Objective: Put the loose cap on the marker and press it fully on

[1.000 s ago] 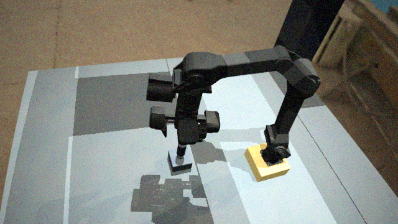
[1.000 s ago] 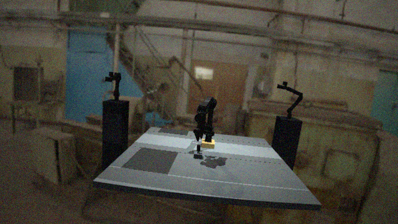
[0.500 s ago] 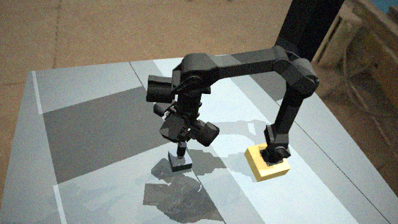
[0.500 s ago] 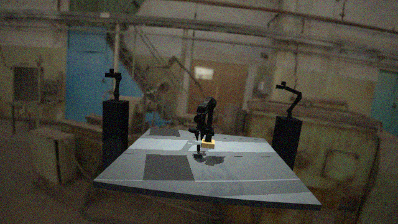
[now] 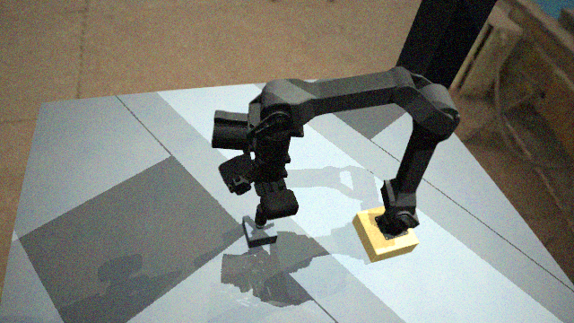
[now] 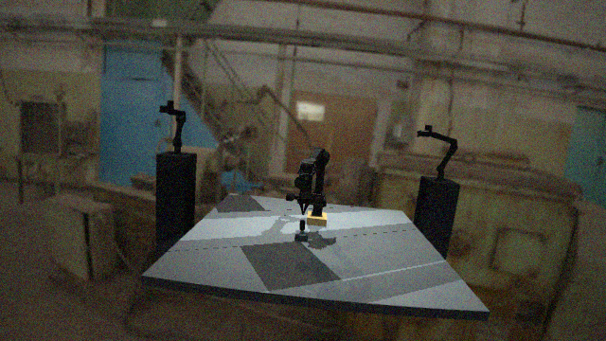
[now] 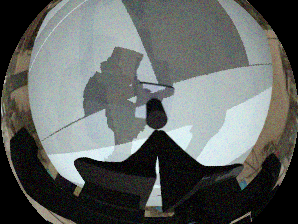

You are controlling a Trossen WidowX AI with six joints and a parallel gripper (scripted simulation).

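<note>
Right now the dark marker cap is 5 cm below my gripper tip.
</note>
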